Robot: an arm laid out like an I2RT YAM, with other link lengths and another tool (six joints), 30 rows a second.
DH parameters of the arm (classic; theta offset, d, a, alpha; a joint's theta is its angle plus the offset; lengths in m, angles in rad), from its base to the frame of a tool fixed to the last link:
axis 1: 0 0.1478 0.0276 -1.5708
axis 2: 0 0 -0.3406 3.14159
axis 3: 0.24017 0 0.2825 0
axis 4: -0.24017 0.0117 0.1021 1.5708
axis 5: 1.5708 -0.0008 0 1.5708
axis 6: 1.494 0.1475 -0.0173 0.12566
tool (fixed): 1.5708 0.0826 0 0
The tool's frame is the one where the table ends.
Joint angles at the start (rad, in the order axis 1, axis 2, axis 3, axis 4, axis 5, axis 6): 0.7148 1.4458 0.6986 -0.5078 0.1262 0.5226
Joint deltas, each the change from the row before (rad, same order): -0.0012 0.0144 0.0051 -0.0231 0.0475 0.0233; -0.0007 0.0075 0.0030 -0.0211 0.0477 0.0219; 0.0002 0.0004 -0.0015 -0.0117 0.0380 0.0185; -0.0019 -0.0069 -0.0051 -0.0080 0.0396 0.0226; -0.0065 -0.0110 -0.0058 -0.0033 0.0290 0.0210
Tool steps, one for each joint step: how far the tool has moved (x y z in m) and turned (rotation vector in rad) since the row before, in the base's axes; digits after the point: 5 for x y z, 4 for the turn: 0.00168 -0.01352 -0.00296 -0.0481 -0.0034 -0.0372; 0.00176 -0.01306 -0.00054 -0.0444 -0.0102 -0.0341; 0.00150 -0.00984 0.00092 -0.0305 -0.0142 -0.0266; 0.00210 -0.01056 0.00270 -0.0252 -0.0218 -0.0325; 0.00241 -0.00903 0.00345 -0.0124 -0.0216 -0.0328
